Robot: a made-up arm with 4 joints. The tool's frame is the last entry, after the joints. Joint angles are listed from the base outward. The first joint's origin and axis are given. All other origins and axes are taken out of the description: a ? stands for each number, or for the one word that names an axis. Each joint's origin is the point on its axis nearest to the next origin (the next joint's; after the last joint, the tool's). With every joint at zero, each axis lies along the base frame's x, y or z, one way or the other. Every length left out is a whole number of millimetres.
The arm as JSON. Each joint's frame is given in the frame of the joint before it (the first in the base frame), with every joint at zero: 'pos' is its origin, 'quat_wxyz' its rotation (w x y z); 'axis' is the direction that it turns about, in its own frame. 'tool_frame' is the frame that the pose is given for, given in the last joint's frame.
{
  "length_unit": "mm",
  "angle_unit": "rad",
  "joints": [
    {
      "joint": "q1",
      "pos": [
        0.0,
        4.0,
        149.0
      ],
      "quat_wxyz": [
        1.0,
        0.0,
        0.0,
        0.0
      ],
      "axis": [
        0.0,
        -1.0,
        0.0
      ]
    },
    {
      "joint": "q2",
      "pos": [
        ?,
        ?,
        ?
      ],
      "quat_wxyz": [
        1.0,
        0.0,
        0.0,
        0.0
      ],
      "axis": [
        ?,
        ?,
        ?
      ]
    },
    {
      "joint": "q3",
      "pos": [
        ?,
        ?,
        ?
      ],
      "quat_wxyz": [
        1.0,
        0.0,
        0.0,
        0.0
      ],
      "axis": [
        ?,
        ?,
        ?
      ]
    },
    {
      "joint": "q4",
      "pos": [
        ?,
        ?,
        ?
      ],
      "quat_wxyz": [
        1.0,
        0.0,
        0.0,
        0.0
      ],
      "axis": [
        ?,
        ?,
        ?
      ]
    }
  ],
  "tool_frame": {
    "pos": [
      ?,
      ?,
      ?
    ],
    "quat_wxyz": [
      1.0,
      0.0,
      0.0,
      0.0
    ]
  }
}
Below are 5 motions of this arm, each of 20 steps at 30 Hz.
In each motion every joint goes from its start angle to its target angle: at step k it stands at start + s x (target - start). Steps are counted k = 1, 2, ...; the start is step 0. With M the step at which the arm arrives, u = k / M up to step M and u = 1 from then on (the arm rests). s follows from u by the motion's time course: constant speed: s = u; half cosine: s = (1 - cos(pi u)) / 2; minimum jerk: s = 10 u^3 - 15 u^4 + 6 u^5.
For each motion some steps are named. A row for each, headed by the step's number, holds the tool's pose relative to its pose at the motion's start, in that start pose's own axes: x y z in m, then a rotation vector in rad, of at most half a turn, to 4 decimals.
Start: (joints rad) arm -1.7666 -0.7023 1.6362 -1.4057
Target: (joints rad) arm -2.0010 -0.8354 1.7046 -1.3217
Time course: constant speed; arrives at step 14
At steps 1, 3, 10, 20:
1: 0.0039 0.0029 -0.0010 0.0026 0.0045 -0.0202
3: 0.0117 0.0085 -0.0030 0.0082 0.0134 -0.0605
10: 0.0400 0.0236 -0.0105 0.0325 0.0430 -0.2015
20: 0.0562 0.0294 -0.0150 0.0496 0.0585 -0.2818

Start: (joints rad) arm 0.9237 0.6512 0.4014 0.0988
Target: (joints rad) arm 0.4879 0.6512 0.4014 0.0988
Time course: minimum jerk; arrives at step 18
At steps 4, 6, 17, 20:
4: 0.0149 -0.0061 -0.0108 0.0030 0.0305 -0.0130
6: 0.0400 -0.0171 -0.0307 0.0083 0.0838 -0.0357
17: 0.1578 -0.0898 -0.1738 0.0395 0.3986 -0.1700
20: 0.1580 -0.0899 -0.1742 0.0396 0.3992 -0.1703

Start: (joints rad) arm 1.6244 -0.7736 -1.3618 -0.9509
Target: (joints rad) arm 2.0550 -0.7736 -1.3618 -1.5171
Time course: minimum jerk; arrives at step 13
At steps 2, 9, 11, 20:
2: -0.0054 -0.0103 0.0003 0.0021 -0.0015 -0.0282
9: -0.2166 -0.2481 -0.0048 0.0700 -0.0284 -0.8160
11: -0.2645 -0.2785 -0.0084 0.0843 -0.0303 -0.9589
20: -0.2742 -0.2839 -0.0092 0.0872 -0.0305 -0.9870

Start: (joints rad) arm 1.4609 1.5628 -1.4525 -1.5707
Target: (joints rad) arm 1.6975 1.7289 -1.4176 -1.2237
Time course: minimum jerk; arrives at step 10
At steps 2, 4, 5, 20:
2: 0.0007 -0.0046 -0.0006 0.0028 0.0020 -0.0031
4: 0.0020 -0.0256 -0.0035 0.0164 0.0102 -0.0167
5: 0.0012 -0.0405 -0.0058 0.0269 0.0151 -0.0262
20: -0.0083 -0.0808 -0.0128 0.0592 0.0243 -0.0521

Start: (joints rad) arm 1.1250 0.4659 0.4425 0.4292
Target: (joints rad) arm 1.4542 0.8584 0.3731 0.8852
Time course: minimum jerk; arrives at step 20
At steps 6, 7, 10, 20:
6: -0.0511 0.0500 0.0205 -0.0581 -0.0902 0.1241
7: -0.0753 0.0715 0.0271 -0.0860 -0.1289 0.1784
10: -0.1703 0.1465 0.0372 -0.2003 -0.2650 0.3748
20: -0.3634 0.2619 -0.0065 -0.4663 -0.4936 0.7249

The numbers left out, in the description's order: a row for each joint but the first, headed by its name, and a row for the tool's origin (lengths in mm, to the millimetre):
q2: xyz 290.0 0.0 67.0, axis 0.0 -1.0 0.0
q3: xyz -42.0 0.0 202.0, axis 1.0 0.0 0.0
q4: xyz 0.0 -94.0 487.0, axis 0.0 0.0 1.0
tool: xyz 109.0 -66.0 0.0

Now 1 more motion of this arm.
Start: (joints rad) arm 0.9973 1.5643 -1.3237 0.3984
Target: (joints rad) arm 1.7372 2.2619 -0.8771 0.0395
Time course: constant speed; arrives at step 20
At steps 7, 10, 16, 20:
7: -0.2091 -0.0126 -0.0252 0.0920 -0.2035 -0.6023
10: -0.2950 0.0266 -0.0512 0.1281 -0.3093 -0.8521
16: -0.4173 0.1735 -0.1313 0.1919 -0.5579 -1.3312
20: -0.4417 0.3040 -0.2025 0.2253 -0.7539 -1.6309

